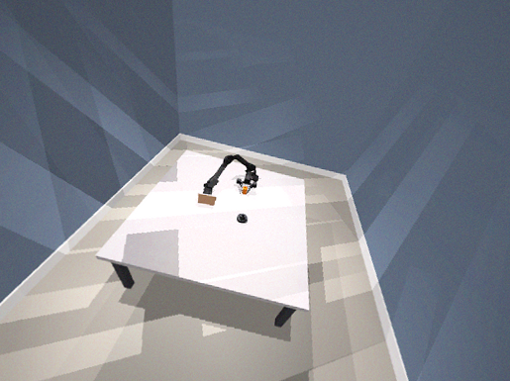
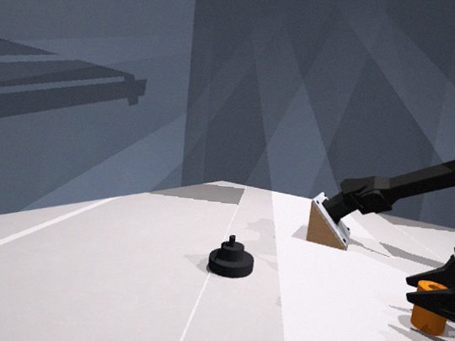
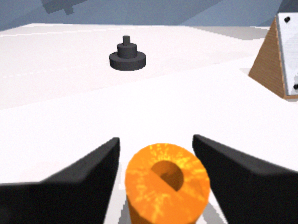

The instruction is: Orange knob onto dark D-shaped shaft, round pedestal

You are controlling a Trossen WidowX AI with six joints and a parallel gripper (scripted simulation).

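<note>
The orange knob is 3 cm to the left of my gripper tip and 2 cm below it.
</note>
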